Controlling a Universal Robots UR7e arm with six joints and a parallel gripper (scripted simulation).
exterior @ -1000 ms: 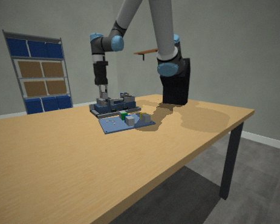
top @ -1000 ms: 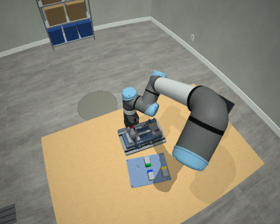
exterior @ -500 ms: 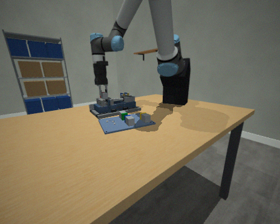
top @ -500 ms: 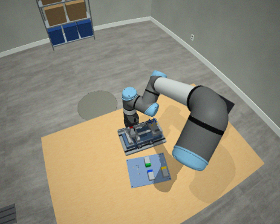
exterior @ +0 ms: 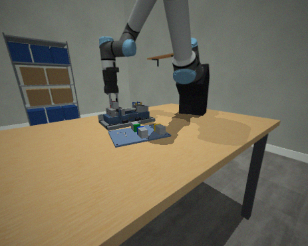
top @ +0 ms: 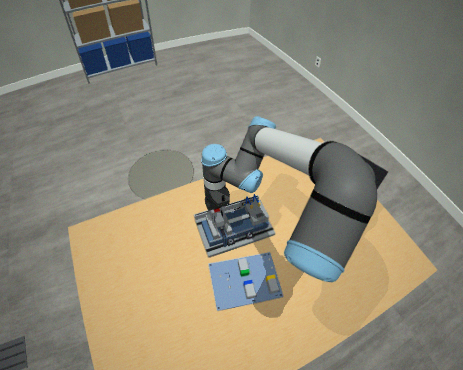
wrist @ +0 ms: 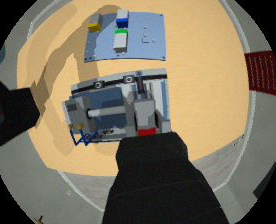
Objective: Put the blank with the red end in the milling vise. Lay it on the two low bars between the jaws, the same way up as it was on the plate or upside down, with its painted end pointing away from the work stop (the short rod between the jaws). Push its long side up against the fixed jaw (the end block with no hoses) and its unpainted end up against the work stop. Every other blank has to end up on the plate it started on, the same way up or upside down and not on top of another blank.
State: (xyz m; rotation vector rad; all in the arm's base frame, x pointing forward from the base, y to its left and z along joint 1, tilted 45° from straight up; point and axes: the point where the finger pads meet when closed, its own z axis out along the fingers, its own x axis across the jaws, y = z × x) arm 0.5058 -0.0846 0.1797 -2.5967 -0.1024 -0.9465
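The red-ended blank lies 20 mm below my hand. From my hand the other things lie so: green-ended blank: 180 mm to the left, 110 mm below, 80 mm behind; milling vise: 90 mm below, 70 mm behind, 10 mm to the right; plate: 230 mm to the left, 130 mm below, 80 mm behind.
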